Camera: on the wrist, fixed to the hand. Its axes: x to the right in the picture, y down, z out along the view.
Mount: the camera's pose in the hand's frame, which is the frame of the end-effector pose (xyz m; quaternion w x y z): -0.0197 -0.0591 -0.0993 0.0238 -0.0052 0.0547 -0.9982
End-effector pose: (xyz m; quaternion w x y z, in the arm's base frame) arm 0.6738 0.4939 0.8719 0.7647 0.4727 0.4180 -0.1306
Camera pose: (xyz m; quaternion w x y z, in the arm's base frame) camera 0.5753 0.5420 0.8304 0.1326 0.4028 -0.5243 0.7384
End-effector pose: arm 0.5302 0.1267 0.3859 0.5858 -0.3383 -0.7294 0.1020
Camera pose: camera 0.6015 0.0457 0.4317 0.1539 0.7114 -0.3235 -0.6046
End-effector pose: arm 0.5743 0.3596 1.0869 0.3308 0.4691 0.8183 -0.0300
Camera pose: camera 0.4835 0.3476 1.1601 0.0644 0.8057 -0.5060 0.3010
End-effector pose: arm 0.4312 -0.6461 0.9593 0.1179 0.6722 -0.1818 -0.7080
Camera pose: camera 0.5359 -0.5943 0.9496 0.6905 -0.2356 -0.6768 0.0987
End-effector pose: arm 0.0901 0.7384 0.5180 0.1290 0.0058 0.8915 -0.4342
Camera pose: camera 0.0796 0.7806 0.6268 0.4791 0.8667 -0.0363 0.1342
